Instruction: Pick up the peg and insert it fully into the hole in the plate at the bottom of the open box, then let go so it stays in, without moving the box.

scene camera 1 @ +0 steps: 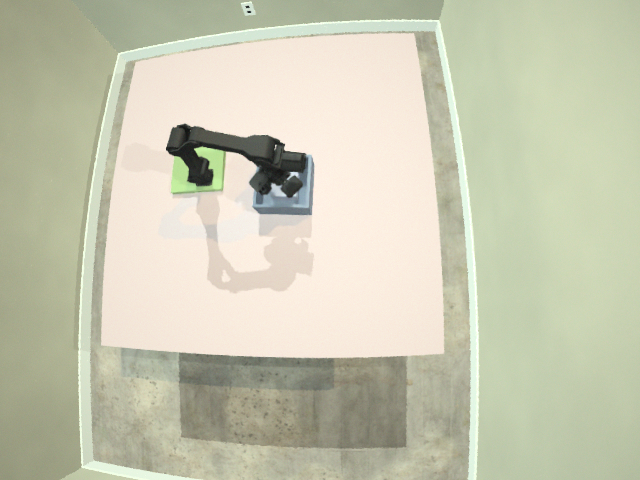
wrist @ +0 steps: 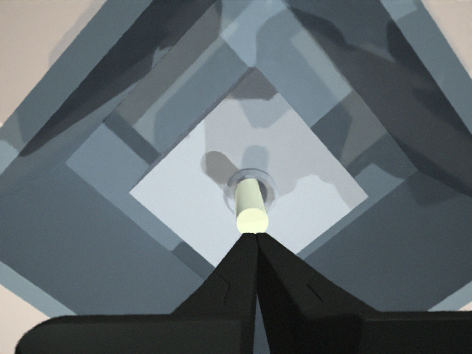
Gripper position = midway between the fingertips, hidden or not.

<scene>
gripper: scene camera 1 281, 179; wrist 254, 244
blue-grey box: scene camera 1 264, 204; wrist 380, 91
</scene>
